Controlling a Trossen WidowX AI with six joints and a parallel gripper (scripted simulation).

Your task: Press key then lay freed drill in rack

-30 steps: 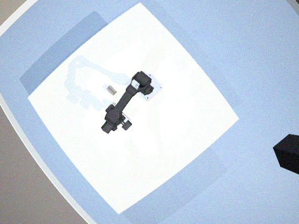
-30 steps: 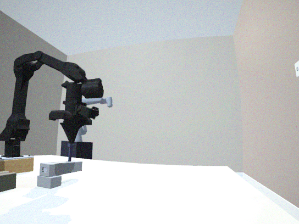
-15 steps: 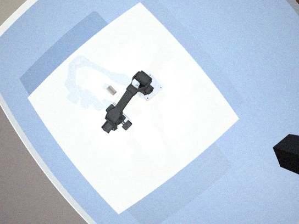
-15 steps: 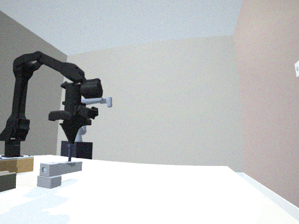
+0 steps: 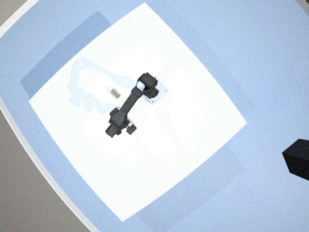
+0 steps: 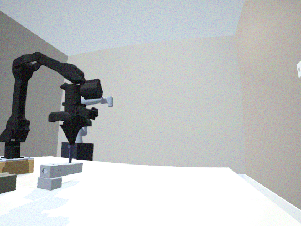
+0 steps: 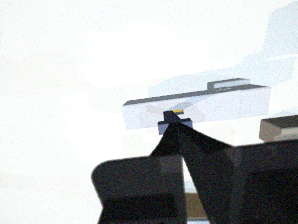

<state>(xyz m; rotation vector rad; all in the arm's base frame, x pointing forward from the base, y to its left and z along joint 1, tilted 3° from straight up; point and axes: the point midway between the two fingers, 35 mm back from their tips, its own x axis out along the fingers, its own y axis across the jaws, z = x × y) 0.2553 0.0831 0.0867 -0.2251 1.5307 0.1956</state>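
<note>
Right now the thin dark blue pin is 30 mm below my gripper tip. Round my gripper tip: grey-tan rack piece: 20 mm behind, 220 mm to the right, 100 mm below; then light grey block: 40 mm to the right, 80 mm below.
</note>
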